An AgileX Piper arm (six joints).
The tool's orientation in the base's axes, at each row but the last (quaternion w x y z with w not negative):
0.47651, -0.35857, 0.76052, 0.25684
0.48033, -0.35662, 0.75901, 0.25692
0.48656, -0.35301, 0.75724, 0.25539
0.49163, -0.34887, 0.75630, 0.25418
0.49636, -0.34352, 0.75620, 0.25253
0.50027, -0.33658, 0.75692, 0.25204
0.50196, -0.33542, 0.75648, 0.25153
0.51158, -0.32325, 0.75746, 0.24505
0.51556, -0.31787, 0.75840, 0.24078
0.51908, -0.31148, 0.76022, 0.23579
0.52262, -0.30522, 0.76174, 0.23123
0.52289, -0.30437, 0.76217, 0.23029
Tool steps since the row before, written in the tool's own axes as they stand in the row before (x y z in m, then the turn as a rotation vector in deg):
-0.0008, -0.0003, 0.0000, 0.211, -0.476, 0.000
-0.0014, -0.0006, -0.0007, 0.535, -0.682, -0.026
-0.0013, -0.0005, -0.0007, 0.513, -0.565, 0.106
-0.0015, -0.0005, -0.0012, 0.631, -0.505, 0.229
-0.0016, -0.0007, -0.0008, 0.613, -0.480, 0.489
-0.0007, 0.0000, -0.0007, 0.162, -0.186, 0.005
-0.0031, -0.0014, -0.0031, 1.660, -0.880, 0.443
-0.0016, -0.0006, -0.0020, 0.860, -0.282, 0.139
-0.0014, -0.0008, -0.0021, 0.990, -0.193, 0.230
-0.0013, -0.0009, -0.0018, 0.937, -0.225, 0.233
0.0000, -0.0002, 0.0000, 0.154, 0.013, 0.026
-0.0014, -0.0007, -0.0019, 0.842, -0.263, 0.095
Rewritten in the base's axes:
0.0005, 0.0001, 0.0007, 0.315, -0.354, -0.215
0.0005, -0.0005, 0.0015, 0.371, -0.595, -0.510
0.0004, -0.0004, 0.0014, 0.359, -0.420, -0.537
0.0001, -0.0008, 0.0018, 0.350, -0.325, -0.691
0.0005, -0.0006, 0.0018, 0.486, -0.117, -0.772
-0.0002, -0.0003, 0.0009, 0.100, -0.158, -0.160
0.0001, -0.0023, 0.0040, 0.481, -0.676, -1.743
-0.0004, -0.0014, 0.0022, 0.064, -0.297, -0.864
-0.0004, -0.0017, 0.0020, 0.022, -0.204, -1.014
-0.0002, -0.0016, 0.0018, 0.061, -0.212, -0.967
0.0001, -0.0001, 0.0000, -0.033, -0.008, -0.153
-0.0004, -0.0015, 0.0019, 0.022, -0.311, -0.831

